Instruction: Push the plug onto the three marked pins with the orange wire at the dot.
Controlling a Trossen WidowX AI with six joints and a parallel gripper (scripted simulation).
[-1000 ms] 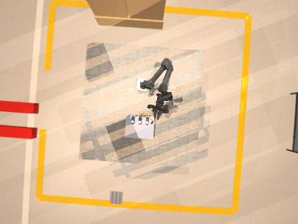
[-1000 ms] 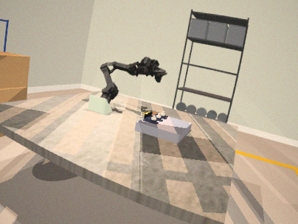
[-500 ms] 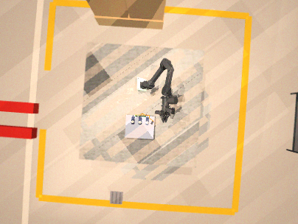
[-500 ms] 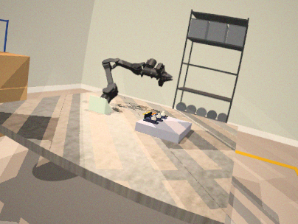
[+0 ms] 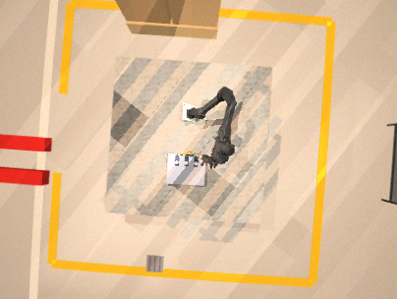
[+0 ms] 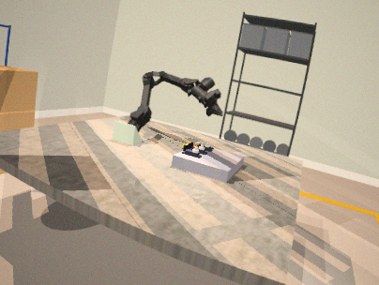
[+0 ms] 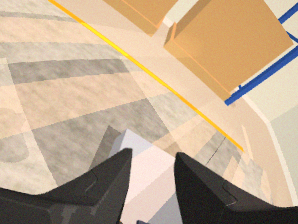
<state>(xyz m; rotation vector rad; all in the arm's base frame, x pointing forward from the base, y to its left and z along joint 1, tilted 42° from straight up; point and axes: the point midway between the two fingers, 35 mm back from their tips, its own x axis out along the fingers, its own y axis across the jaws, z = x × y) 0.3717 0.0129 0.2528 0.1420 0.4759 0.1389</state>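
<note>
Right now my gripper tip is 3 cm past the servo, 19 cm to the left of it and 17 cm above it. The rest, counted from my gripper tip: printed holder 8 cm ahead, 19 cm to the right, 19 cm below.
</note>
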